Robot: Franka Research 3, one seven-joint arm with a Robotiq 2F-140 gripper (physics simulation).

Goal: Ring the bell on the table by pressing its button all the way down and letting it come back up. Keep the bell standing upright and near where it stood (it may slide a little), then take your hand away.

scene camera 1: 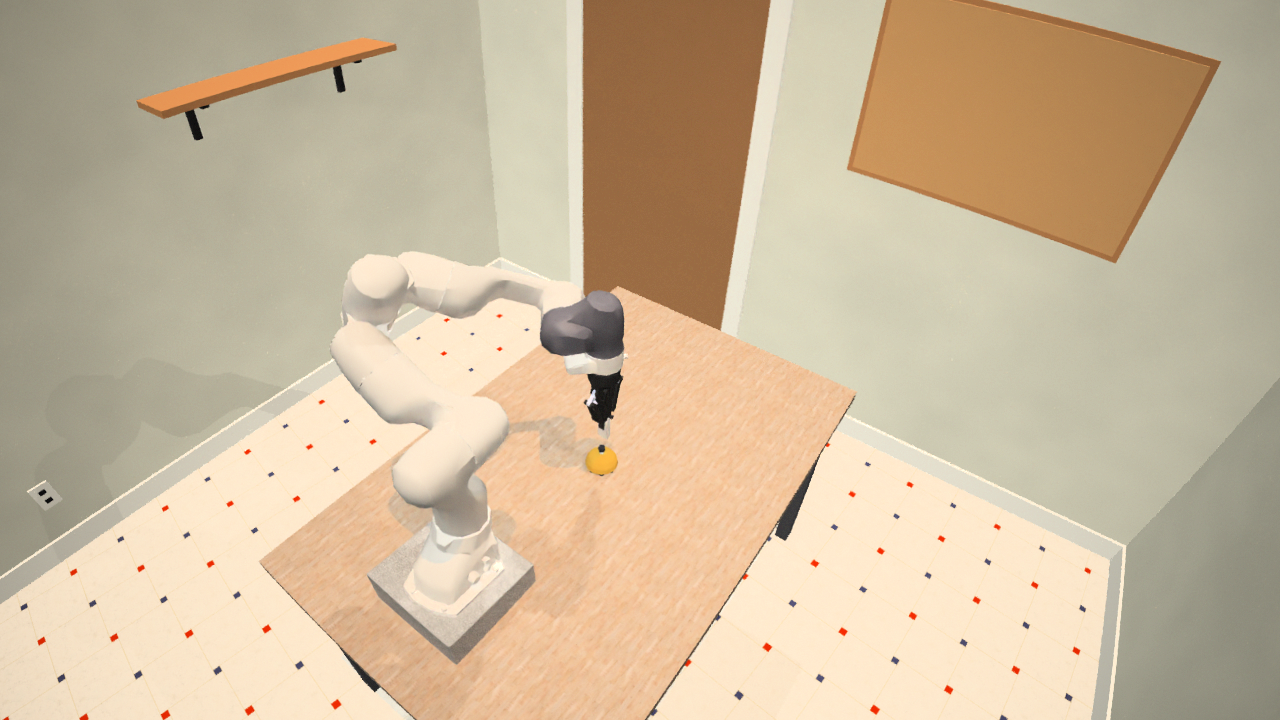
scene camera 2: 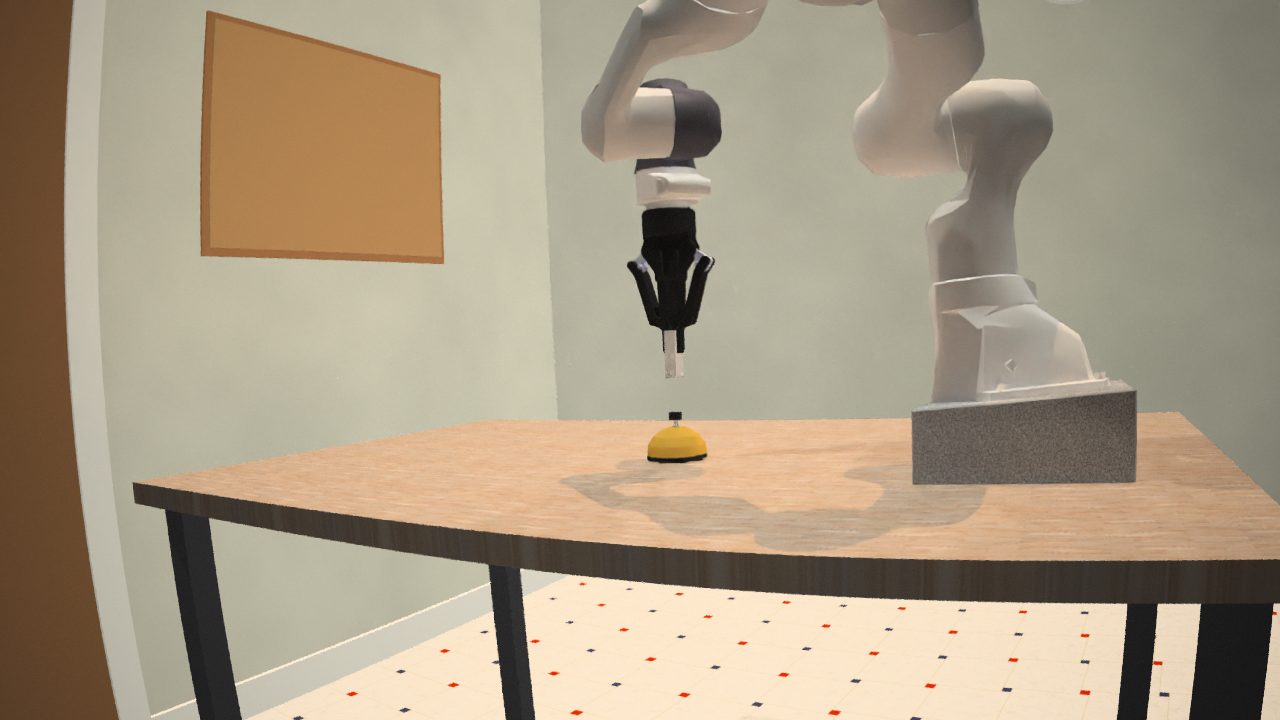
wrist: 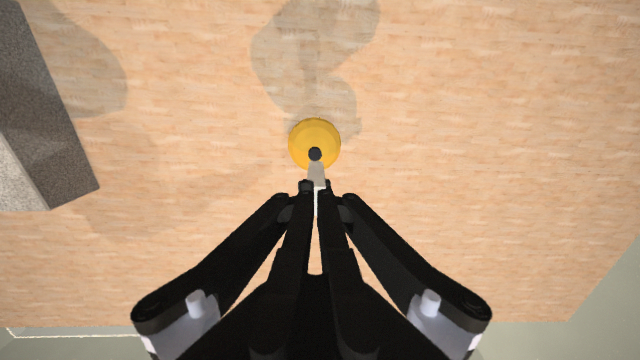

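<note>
The bell (scene camera 1: pixel 602 462) (scene camera 2: pixel 676 444) (wrist: pixel 314 134) is a yellow dome on a thin black base and stands upright on the table (scene camera 1: pixel 698 394) (scene camera 2: pixel 402 483) (wrist: pixel 475 150). Its black button (scene camera 1: pixel 601 448) (scene camera 2: pixel 674 415) (wrist: pixel 314 153) sits on top on a short stem, raised above the dome. My gripper (scene camera 1: pixel 603 440) (scene camera 2: pixel 674 376) (wrist: pixel 315 172) is shut with nothing between its fingers. It points straight down above the button, and scene camera 2 shows a gap between the fingertips and the button.
The arm's grey base block (scene camera 1: pixel 452 626) (scene camera 2: pixel 1023 443) (wrist: pixel 55 115) stands on the same table, to the right of the bell in scene camera 2. A wall shelf (scene camera 1: pixel 268 76) and a cork board (scene camera 1: pixel 1029 125) (scene camera 2: pixel 322 143) hang on the walls.
</note>
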